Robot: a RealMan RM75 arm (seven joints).
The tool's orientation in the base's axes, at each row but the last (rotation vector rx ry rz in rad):
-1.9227, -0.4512, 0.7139
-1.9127, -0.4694, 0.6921
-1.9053, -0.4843, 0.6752
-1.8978, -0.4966, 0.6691
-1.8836, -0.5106, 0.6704
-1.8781, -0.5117, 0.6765
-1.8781, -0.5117, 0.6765
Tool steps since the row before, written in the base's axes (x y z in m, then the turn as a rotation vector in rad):
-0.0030, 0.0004, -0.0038, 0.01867, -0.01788, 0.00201
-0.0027, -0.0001, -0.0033, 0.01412, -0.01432, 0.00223
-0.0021, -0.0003, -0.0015, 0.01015, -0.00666, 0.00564
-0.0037, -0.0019, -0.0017, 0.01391, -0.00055, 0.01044
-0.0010, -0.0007, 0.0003, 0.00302, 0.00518, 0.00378
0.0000, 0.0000, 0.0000, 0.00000, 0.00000, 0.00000
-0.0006, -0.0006, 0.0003, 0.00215, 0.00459, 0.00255
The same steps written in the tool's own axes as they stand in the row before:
-0.0010, 0.0032, 0.0035, 0.00302, 0.00602, -0.02504
-0.0013, 0.0030, 0.0028, 0.00162, 0.00424, -0.01972
-0.0014, 0.0014, 0.0016, 0.00239, -0.00211, -0.01300
-0.0036, 0.0022, 0.0016, 0.00787, -0.00878, -0.01280
-0.0013, -0.0001, 0.0001, 0.00466, -0.00533, 0.00037
0.0000, 0.0000, 0.0000, 0.00000, 0.00000, 0.00000
-0.0009, -0.0001, -0.0001, 0.00391, -0.00401, 0.00093

